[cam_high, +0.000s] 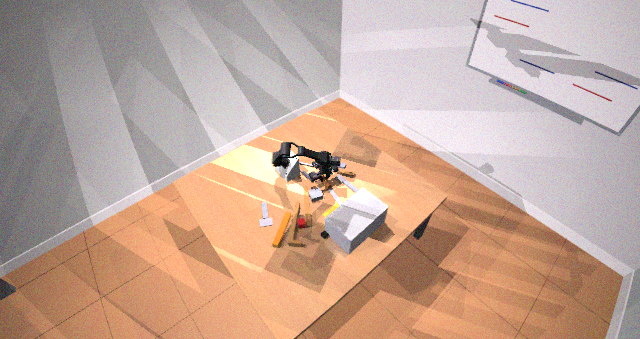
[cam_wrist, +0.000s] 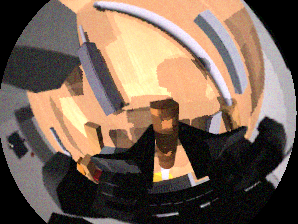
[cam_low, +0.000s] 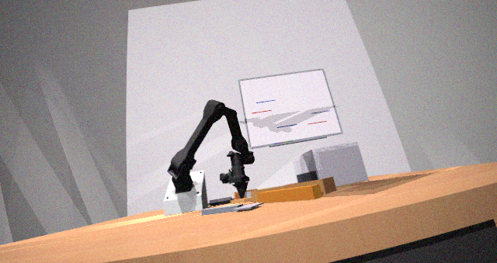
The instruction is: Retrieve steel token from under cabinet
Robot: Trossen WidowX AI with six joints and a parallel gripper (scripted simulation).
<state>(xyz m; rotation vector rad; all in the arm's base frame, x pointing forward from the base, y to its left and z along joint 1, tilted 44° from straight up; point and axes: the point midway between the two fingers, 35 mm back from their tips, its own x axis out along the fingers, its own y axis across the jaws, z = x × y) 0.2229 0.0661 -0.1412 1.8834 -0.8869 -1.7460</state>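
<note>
The grey block lies 60 mm ahead of my gripper tip, 120 mm to the right of it and 10 mm above it. From my gripper tip the other things lie so: thin wooden stick: 90 mm ahead, 200 mm to the right; red block: 180 mm ahead, 310 mm to the right, 10 mm above; grey bar: 80 mm behind, 160 mm to the left.
</note>
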